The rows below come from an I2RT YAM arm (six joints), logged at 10 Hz.
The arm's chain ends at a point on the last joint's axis. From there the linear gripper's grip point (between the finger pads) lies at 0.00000 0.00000 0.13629 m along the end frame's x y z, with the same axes.
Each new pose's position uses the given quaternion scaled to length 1; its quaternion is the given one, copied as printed.
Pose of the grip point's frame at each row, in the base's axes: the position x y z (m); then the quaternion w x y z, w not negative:
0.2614, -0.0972, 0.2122, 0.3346, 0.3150, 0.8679, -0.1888
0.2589, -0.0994, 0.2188, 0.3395, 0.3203, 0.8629, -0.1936
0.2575, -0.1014, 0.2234, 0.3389, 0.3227, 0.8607, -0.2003
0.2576, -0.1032, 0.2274, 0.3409, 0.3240, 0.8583, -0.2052
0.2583, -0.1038, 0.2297, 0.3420, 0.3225, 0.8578, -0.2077
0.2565, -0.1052, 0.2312, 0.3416, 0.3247, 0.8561, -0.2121
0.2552, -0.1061, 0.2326, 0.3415, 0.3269, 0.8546, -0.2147
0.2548, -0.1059, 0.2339, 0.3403, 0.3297, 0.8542, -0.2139
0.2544, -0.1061, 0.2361, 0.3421, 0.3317, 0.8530, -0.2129
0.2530, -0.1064, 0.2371, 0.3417, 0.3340, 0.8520, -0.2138
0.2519, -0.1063, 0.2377, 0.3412, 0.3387, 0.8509, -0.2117
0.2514, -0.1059, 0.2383, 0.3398, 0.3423, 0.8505, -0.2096
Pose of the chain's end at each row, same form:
0.1985, -0.0238, 0.3083, 0.3346, 0.3150, 0.8679, -0.1888
0.1959, -0.0242, 0.3135, 0.3395, 0.3203, 0.8629, -0.1936
0.1956, -0.0246, 0.3174, 0.3389, 0.3227, 0.8607, -0.2003
0.1960, -0.0251, 0.3205, 0.3409, 0.3240, 0.8583, -0.2052
0.1966, -0.0252, 0.3223, 0.3420, 0.3225, 0.8578, -0.2077
0.1956, -0.0255, 0.3234, 0.3416, 0.3247, 0.8561, -0.2121
0.1948, -0.0257, 0.3245, 0.3415, 0.3269, 0.8546, -0.2147
0.1948, -0.0255, 0.3261, 0.3403, 0.3297, 0.8542, -0.2139
0.1941, -0.0257, 0.3281, 0.3421, 0.3317, 0.8530, -0.2129
0.1931, -0.0256, 0.3291, 0.3417, 0.3340, 0.8520, -0.2138
0.1923, -0.0257, 0.3300, 0.3412, 0.3387, 0.8509, -0.2117
0.1922, -0.0256, 0.3311, 0.3398, 0.3423, 0.8505, -0.2096

